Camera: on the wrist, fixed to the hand. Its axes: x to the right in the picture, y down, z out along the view.
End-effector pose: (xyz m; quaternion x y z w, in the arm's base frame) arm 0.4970 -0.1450 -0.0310 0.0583 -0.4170 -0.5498 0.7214
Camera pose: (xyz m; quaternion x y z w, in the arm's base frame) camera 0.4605 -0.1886 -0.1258 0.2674 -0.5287 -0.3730 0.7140
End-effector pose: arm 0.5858 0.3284 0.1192 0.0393 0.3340 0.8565 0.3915
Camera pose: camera 0.6409 0.3334 0.0236 0.1284 0.5793 0.7418 0.3126
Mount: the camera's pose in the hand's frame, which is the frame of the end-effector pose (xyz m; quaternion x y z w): -0.0160 -0.0955 -0.0532 0.2864 0.0416 0.0428 0.9563
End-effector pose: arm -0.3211 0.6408 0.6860 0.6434 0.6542 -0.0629 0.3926
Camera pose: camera -0.4314 0.6437 0.6915 0.7583 0.5964 -0.2039 0.1666
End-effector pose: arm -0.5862 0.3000 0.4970 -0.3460 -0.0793 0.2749 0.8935
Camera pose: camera -0.5402 0.2025 0.5212 -0.0898 0.0549 0.3094 0.9451
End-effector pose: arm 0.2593 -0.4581 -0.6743 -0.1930 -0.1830 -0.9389 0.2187
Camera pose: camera 0.2116 -0.3955 -0.7518 -0.0907 -0.4265 -0.8440 0.3122
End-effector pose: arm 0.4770 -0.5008 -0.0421 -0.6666 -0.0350 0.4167 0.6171
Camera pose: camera 0.5431 -0.5295 0.0417 -0.4795 0.1401 0.4072 0.7646
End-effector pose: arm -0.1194 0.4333 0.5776 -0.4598 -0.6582 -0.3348 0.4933
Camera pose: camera -0.1891 0.3476 0.5789 -0.3126 -0.6851 -0.1297 0.6451
